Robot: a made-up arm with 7 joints. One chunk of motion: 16 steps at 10 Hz.
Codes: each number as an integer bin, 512 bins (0 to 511) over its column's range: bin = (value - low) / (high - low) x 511, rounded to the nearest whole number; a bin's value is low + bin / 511 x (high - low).
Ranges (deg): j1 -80.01..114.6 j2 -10..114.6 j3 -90.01..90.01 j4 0..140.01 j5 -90.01..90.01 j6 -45.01..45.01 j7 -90.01..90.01
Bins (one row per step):
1: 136 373 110 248 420 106 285
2: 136 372 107 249 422 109 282
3: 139 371 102 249 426 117 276
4: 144 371 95 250 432 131 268
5: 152 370 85 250 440 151 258
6: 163 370 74 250 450 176 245
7: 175 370 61 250 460 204 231
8: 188 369 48 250 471 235 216
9: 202 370 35 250 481 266 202
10: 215 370 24 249 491 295 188
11: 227 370 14 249 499 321 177
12: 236 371 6 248 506 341 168
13: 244 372 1 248 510 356 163
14: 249 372 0 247 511 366 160
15: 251 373 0 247 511 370 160
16: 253 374 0 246 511 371 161
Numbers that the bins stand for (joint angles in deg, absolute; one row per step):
1: -28.22 80.95 -51.26 67.95 57.95 -26.34 10.39
2: -28.22 80.71 -52.32 68.22 58.66 -25.81 9.34
3: -27.07 80.46 -54.08 68.22 60.07 -24.40 7.22
4: -25.17 80.46 -56.54 68.50 62.18 -21.93 4.40
5: -22.12 80.22 -60.07 68.50 65.00 -18.41 0.88
6: -17.93 80.22 -63.94 68.50 68.52 -14.01 -3.70
7: -13.36 80.22 -68.52 68.50 72.04 -9.07 -8.63
8: -8.41 79.98 -73.10 68.50 75.92 -3.61 -13.92
9: -3.08 80.22 -77.68 68.50 79.44 1.85 -18.85
10: 1.87 80.22 -81.56 68.22 82.96 6.96 -23.78
11: 6.44 80.22 -85.08 68.22 85.78 11.54 -27.65
12: 9.87 80.46 -87.90 67.95 88.25 15.06 -30.83
13: 12.92 80.71 -89.66 67.95 89.66 17.70 -32.59
14: 14.82 80.71 -90.01 67.68 90.01 19.47 -33.64
15: 15.58 80.95 -90.01 67.68 90.01 20.17 -33.64
16: 16.34 81.19 -90.01 67.40 90.01 20.35 -33.29

